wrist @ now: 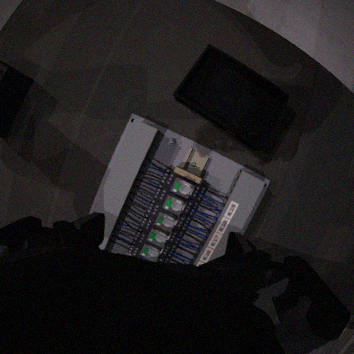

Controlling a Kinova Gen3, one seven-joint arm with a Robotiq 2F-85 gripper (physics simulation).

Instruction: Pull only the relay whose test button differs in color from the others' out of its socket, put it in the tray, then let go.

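Frame: origin at the arm's base, x right, y up, z back, level; millimetres.
Seen in the pictures: gripper, fingertip midpoint: (163, 237).
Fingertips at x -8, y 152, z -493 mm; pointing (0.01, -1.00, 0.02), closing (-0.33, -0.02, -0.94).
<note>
Offsets run from my fingertips to a thing's top centre. "pt": to the spot under its first point.
Several relays with clear housings and green test buttons @(dx +14, dy -172, dz +3 mm) (174, 204) stand in a row of sockets on the grey panel @(pt dx -22, dy -199, dz +110 mm) (123, 150), in the middle of the wrist view. No relay with a differently colored button shows; the lower end of the row is hidden behind my gripper. The black tray @(pt dx -180, dy -239, dz -10 mm) (232, 100) lies beyond the panel's upper edge and looks empty, though its inside is very dark. My gripper (163, 237) is open, with nothing between its fingers. The fingertips appear on either side of the lower part of the row, over the panel's two side strips.
Black and blue wires @(dx +56, dy -217, dz -48 mm) (202, 217) run along both sides of the relays. A strip of white labels @(pt dx +11, dy -199, dz -82 mm) (223, 224) is on the panel's right part. A tan end block @(dx -32, dy -201, dz +3 mm) (188, 174) sits above the top relay. A dark block (12, 97) stands on the table at the left edge.
</note>
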